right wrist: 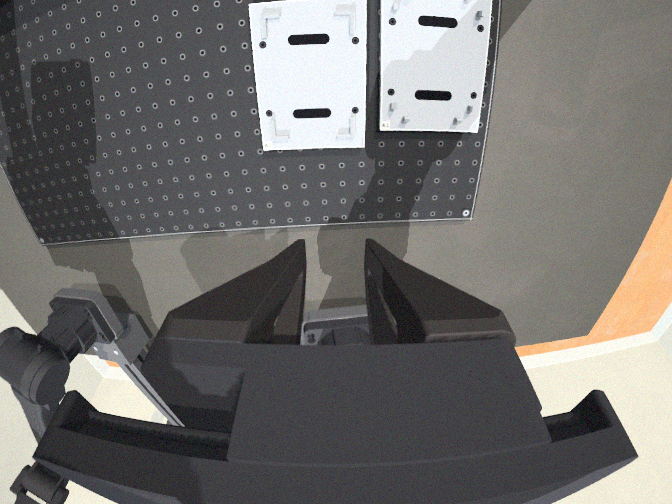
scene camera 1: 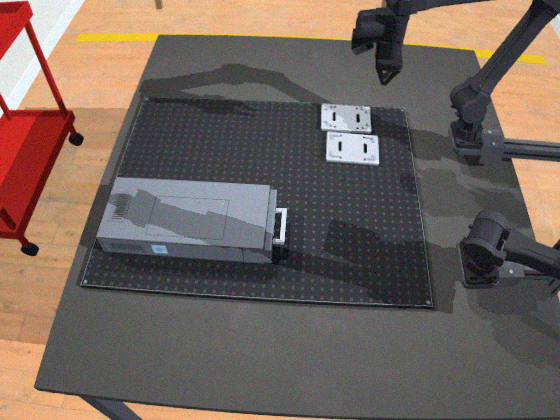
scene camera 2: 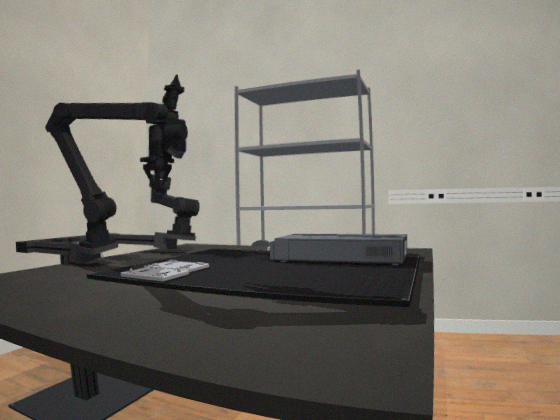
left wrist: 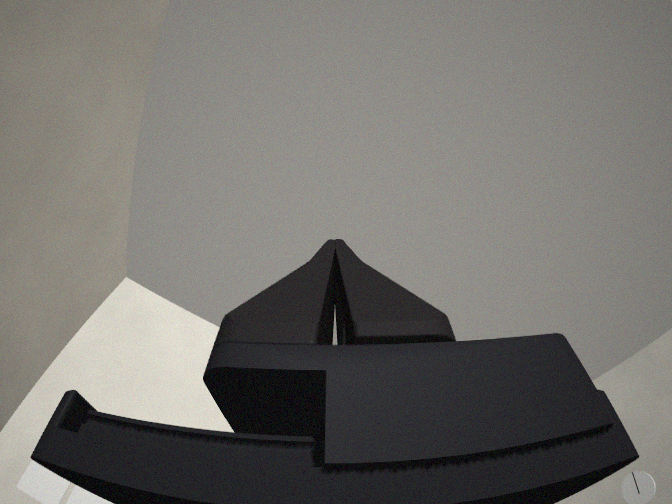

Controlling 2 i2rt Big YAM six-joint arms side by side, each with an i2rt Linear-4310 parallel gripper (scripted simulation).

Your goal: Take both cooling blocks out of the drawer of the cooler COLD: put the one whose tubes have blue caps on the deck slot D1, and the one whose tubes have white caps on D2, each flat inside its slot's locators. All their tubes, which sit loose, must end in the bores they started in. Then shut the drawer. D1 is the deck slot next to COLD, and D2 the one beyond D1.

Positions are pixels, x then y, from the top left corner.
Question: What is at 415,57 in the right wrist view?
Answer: A slot D2.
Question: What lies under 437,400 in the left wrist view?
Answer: My left gripper.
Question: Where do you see a slot D1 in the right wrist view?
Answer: At 289,77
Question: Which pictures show the cooler COLD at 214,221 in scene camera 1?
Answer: Scene camera 1 and scene camera 2 only.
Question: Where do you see a slot D2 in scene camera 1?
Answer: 345,115
